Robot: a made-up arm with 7 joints. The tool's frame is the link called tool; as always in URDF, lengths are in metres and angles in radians. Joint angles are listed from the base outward.
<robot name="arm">
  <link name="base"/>
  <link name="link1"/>
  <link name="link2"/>
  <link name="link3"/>
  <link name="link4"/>
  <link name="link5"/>
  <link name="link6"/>
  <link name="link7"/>
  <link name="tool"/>
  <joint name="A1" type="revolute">
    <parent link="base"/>
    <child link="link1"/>
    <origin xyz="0 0 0.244"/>
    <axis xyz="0 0 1"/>
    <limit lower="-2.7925" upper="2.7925"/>
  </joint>
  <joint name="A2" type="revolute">
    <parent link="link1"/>
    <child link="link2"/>
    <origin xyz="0 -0.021 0.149" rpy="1.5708 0 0"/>
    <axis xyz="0 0 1"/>
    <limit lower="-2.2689" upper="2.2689"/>
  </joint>
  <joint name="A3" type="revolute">
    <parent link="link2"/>
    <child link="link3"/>
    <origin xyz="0 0.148 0.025" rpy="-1.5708 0 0"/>
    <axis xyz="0 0 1"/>
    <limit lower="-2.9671" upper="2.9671"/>
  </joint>
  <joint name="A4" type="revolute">
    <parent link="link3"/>
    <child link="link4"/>
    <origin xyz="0.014 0.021 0.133" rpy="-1.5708 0 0"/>
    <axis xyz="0 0 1"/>
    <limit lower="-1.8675" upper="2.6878"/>
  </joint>
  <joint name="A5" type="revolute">
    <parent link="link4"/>
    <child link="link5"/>
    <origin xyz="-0.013 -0.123 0.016" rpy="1.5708 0 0"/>
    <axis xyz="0 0 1"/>
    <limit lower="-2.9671" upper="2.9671"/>
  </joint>
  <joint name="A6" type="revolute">
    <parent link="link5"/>
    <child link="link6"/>
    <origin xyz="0 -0.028 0.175" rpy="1.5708 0 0"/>
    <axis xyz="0 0 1"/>
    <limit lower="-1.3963" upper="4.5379"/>
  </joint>
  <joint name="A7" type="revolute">
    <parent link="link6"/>
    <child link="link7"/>
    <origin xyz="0.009 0.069 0.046" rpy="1.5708 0 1.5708"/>
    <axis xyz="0 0 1"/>
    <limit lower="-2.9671" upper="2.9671"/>
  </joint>
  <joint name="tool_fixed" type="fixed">
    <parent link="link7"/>
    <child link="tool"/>
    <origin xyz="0 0 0"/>
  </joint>
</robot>
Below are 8 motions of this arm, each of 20 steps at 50 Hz.
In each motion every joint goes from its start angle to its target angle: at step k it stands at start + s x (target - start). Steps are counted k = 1, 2, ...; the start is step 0. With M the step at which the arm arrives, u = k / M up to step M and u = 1 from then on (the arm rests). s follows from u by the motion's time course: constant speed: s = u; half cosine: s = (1 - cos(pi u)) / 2; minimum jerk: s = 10 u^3 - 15 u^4 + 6 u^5.
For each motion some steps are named. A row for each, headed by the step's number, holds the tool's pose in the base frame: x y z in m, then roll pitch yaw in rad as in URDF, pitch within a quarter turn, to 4 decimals.
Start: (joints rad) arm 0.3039 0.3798 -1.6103 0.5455 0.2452 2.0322 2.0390
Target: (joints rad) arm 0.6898 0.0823 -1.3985 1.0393 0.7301 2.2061 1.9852
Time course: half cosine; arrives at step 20
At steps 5, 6, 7, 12, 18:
5: -0.1513 -0.2448 0.8792 0.2302 0.4544 -1.9798
6: -0.1315 -0.2533 0.8779 0.2246 0.4621 -1.9236
7: -0.1088 -0.2615 0.8758 0.2180 0.4725 -1.8616
12: 0.0267 -0.2805 0.8522 0.1775 0.5654 -1.5329
18: 0.1366 -0.2595 0.8162 0.1415 0.6841 -1.2957

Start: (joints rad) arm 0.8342 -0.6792 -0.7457 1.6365 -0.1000 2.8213 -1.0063
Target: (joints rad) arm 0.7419 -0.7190 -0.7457 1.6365 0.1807 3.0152 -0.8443
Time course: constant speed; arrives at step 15
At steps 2, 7, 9, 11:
2: 0.3963 0.0707 0.5329 1.0071 0.0085 2.1545
7: 0.3929 0.0526 0.5226 0.9147 -0.0736 2.1379
9: 0.3913 0.0457 0.5182 0.8764 -0.1040 2.1333
11: 0.3895 0.0390 0.5138 0.8374 -0.1328 2.1296

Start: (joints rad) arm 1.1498 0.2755 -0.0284 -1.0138 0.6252 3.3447 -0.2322
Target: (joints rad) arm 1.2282 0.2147 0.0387 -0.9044 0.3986 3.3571 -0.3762
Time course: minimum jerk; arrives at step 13
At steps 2, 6, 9, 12, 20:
2: -0.0542 -0.2743 0.7645 2.5908 0.2461 1.4480
6: -0.0333 -0.2674 0.7753 2.7056 0.3062 1.5595
9: -0.0134 -0.2588 0.7855 2.8266 0.3547 1.6744
12: -0.0052 -0.2547 0.7896 2.8798 0.3716 1.7239
20: -0.0050 -0.2546 0.7897 2.8810 0.3720 1.7251

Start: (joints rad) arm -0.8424 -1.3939 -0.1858 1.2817 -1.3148 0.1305 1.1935
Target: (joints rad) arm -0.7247 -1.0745 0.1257 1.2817 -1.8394 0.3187 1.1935
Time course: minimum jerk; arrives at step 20
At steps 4, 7, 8, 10, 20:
4: 0.2911 -0.4444 0.1495 1.6385 -0.1321 -1.0078
7: 0.3308 -0.4298 0.1780 1.6814 -0.1759 -0.8842
8: 0.3483 -0.4217 0.1920 1.6979 -0.1986 -0.8261
10: 0.3851 -0.4009 0.2247 1.7255 -0.2533 -0.6951
20: 0.4662 -0.3252 0.3226 1.7275 -0.4168 -0.3125

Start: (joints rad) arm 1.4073 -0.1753 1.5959 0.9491 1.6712 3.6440 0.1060
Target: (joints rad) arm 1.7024 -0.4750 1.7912 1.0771 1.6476 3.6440 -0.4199
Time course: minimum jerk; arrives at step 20
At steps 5, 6, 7, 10, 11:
5: -0.1880 0.0217 0.7682 -2.1743 0.4124 -0.7692
6: -0.1876 0.0221 0.7671 -2.1781 0.3730 -0.7244
7: -0.1873 0.0224 0.7657 -2.1840 0.3261 -0.6698
10: -0.1862 0.0235 0.7605 -2.2180 0.1628 -0.4645
11: -0.1859 0.0237 0.7586 -2.2343 0.1091 -0.3897

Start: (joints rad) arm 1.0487 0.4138 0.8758 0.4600 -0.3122 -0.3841 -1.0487
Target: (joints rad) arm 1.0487 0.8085 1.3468 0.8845 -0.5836 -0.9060 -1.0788
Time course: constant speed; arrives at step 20
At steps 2, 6, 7, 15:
2: -0.1275 -0.0748 0.9921 2.0421 -0.0520 2.8807
6: -0.1728 -0.0880 0.9649 2.1031 0.0864 2.8393
7: -0.1840 -0.0915 0.9571 2.1151 0.1223 2.8271
15: -0.2695 -0.1210 0.8797 2.1534 0.4152 2.6878

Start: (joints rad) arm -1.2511 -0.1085 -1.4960 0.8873 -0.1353 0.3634 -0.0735
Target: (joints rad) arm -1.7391 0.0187 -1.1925 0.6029 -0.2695 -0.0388 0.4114
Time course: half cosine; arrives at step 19
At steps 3, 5, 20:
3: -0.2910 -0.1349 0.9371 2.6771 -0.9895 -2.4316
5: -0.2913 -0.1200 0.9432 2.7636 -1.0001 -2.5617
20: -0.2510 0.0127 0.9888 -2.8072 -0.9133 2.6190

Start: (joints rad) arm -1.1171 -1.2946 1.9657 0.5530 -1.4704 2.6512 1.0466
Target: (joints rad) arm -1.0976 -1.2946 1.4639 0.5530 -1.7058 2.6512 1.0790
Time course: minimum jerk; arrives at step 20
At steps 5, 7, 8, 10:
5: 0.2067 -0.4433 0.6243 -0.1594 0.1415 -2.5505
7: 0.2130 -0.4396 0.6241 -0.1543 0.0533 -2.5733
8: 0.2171 -0.4373 0.6237 -0.1501 -0.0019 -2.5871
10: 0.2264 -0.4321 0.6222 -0.1378 -0.1245 -2.6176

